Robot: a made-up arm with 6 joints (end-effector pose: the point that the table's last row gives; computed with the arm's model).
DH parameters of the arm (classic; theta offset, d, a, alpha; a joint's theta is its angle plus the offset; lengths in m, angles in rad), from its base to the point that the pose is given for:
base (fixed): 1.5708 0 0.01 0
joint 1: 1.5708 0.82 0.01 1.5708
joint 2: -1.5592 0 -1.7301 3.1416
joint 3: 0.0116 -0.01 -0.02 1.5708
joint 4: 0 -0.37 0 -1.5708
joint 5: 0 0.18 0.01 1.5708
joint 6: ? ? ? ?
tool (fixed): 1.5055 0.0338 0 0
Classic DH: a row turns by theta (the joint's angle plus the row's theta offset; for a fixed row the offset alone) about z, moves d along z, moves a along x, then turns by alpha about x.
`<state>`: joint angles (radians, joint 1 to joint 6).
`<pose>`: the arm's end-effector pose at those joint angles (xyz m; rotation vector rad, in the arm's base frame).
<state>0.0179 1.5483 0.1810 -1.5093 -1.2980 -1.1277</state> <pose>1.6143 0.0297 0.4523 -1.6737 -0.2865 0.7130</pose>
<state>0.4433 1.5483 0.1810 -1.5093 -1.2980 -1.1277</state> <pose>1.4623 0.6941 0.4523 -1.6283 -0.6546 1.0258</pose>
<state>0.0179 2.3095 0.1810 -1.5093 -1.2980 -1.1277</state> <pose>0.9125 0.0171 -0.5667 -1.2995 0.2589 1.2867</pose>
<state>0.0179 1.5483 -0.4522 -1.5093 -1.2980 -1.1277</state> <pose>1.4061 0.0259 0.5897 -1.3738 0.1672 1.1980</pose>
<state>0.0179 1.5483 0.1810 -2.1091 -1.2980 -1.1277</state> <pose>1.6360 0.1472 0.4572 -1.5320 0.1625 0.2501</pose>
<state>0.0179 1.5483 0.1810 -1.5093 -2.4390 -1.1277</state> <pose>1.6176 0.0221 0.4390 -0.5520 -0.6705 0.6100</pose>
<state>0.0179 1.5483 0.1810 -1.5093 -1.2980 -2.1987</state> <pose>1.6219 0.0358 0.4729 -1.1394 0.6799 1.2340</pose>
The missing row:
joint 6: 0.6635 0.0371 -0.0096 -2.5012
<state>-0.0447 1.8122 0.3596 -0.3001 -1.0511 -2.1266</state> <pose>1.6539 -0.2356 0.0445 -2.0118 0.0921 1.9649</pose>
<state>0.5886 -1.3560 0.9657 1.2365 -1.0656 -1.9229</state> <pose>-1.6962 -1.1918 1.3198 1.6677 -1.1419 2.0229</pose>
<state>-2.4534 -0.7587 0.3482 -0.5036 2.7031 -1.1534</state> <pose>0.6250 0.7441 2.4000 -1.9810 0.4435 0.3951</pose>
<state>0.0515 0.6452 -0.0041 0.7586 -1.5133 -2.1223</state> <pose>1.4176 -0.0406 2.1101 1.8988 0.2764 -1.4252</pose>
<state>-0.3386 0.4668 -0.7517 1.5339 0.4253 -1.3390</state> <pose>1.0518 -0.3767 2.0875 1.2058 1.9715 0.1784</pose>
